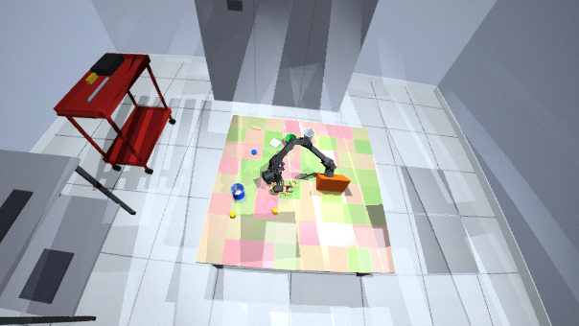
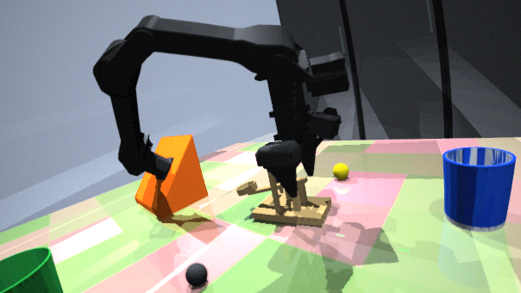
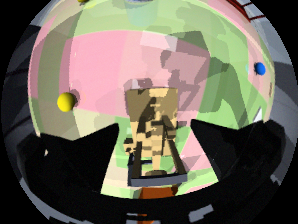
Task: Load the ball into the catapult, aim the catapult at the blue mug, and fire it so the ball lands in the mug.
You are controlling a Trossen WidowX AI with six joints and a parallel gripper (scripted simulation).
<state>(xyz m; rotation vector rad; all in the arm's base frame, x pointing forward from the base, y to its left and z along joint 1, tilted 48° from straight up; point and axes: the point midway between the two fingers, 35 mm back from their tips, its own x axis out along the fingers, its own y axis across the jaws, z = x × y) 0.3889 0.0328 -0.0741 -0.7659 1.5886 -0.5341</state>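
Right now my gripper tip is 22 cm to the left of the black ball, 5 cm past it and 4 cm above it. Round my gripper tip: wooden catapult (7 cm behind, 1 cm below); then blue mug (27 cm ahead, 6 cm to the left, 3 cm below); then blue ball (32 cm to the right, 19 cm ahead, 4 cm below).
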